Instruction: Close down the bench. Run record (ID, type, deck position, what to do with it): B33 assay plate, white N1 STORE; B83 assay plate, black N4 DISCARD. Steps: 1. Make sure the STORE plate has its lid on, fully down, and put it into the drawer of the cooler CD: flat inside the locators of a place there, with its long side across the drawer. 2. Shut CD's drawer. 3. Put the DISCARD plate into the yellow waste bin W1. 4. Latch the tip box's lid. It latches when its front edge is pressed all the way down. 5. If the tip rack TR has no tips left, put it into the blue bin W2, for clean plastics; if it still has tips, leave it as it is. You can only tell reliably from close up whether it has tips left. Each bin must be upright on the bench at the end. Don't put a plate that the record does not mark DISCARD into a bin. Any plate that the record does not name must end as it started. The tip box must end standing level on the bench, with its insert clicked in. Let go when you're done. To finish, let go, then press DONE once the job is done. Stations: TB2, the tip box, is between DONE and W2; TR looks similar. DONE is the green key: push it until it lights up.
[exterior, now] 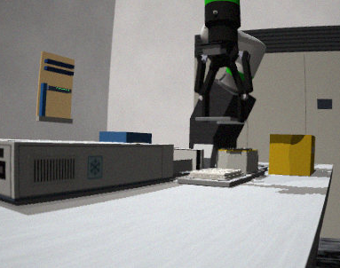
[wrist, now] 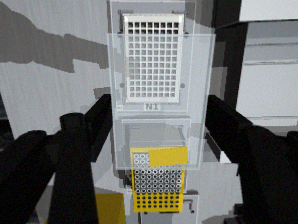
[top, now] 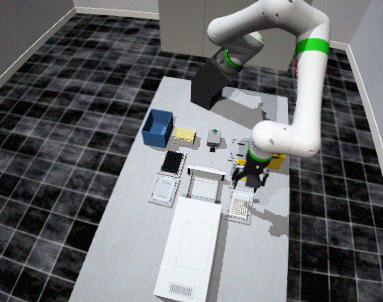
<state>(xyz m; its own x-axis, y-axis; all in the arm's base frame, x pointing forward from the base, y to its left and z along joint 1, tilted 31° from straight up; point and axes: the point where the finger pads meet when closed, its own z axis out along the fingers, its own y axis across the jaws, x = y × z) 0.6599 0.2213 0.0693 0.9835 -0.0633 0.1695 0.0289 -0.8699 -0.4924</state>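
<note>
My hand is 150 mm above the white plate and 30 mm short of it. From my hand the other things lie so: clear plate lid (20 mm below); yellow-topped tip holder (150 mm behind, 110 mm below, 20 mm to the right); cooler drawer (190 mm to the right, 130 mm below, 30 mm ahead).
</note>
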